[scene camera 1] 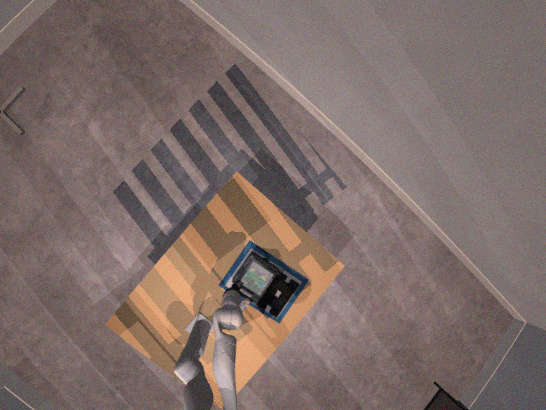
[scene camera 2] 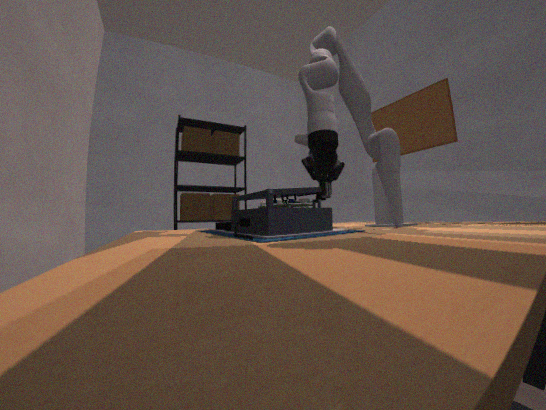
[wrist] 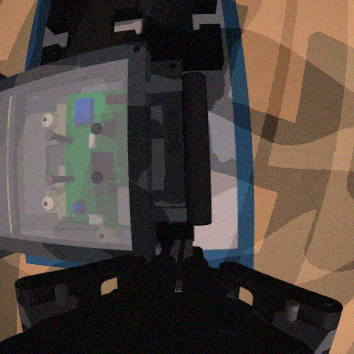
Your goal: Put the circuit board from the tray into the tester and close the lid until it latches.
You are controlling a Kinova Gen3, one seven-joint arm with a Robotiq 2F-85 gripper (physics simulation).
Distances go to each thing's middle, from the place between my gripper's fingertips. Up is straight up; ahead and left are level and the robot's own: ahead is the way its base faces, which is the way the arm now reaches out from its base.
Labels:
Right now the tester lid [scene camera 1: 256, 278] is 8 cm to the right of my hand, 7 cm ahead of it and 1 cm above it.

